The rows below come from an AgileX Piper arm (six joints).
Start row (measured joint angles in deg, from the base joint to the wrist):
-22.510, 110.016, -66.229, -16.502, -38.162, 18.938
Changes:
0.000, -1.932, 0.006, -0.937, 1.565, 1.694
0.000, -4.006, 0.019, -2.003, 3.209, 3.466
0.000, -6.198, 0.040, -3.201, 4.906, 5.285
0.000, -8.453, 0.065, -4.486, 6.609, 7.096
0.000, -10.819, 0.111, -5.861, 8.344, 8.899
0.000, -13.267, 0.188, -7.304, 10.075, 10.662
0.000, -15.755, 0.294, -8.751, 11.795, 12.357
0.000, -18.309, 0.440, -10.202, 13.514, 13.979
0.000, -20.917, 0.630, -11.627, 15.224, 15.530
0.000, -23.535, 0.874, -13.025, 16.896, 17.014
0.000, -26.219, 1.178, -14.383, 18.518, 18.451
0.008, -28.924, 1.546, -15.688, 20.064, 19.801
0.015, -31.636, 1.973, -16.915, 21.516, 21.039
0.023, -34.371, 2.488, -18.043, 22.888, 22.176
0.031, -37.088, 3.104, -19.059, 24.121, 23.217
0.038, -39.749, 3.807, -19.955, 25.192, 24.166
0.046, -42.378, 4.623, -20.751, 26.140, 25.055
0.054, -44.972, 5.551, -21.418, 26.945, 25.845
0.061, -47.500, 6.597, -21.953, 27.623, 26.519
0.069, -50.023, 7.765, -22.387, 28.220, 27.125
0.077, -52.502, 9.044, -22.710, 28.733, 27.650
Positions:
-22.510, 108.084, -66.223, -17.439, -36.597, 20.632
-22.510, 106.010, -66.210, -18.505, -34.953, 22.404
-22.510, 103.818, -66.189, -19.703, -33.256, 24.223
-22.510, 101.563, -66.164, -20.988, -31.553, 26.034
-22.510, 99.197, -66.118, -22.363, -29.818, 27.837
-22.510, 96.749, -66.041, -23.806, -28.087, 29.600
-22.510, 94.261, -65.935, -25.253, -26.367, 31.295
-22.510, 91.707, -65.789, -26.704, -24.648, 32.917
-22.510, 89.099, -65.599, -28.129, -22.938, 34.468
-22.510, 86.481, -65.355, -29.527, -21.266, 35.952
-22.510, 83.797, -65.051, -30.885, -19.644, 37.389
-22.502, 81.092, -64.683, -32.190, -18.098, 38.739
-22.495, 78.380, -64.256, -33.417, -16.646, 39.977
-22.487, 75.645, -63.741, -34.545, -15.274, 41.114
-22.479, 72.928, -63.125, -35.561, -14.041, 42.155
-22.472, 70.267, -62.422, -36.457, -12.970, 43.104
-22.464, 67.638, -61.606, -37.253, -12.022, 43.993
-22.456, 65.044, -60.678, -37.920, -11.217, 44.783
-22.449, 62.516, -59.632, -38.455, -10.539, 45.457
-22.441, 59.993, -58.464, -38.889, -9.942, 46.063
-22.433, 57.514, -57.185, -39.212, -9.429, 46.588

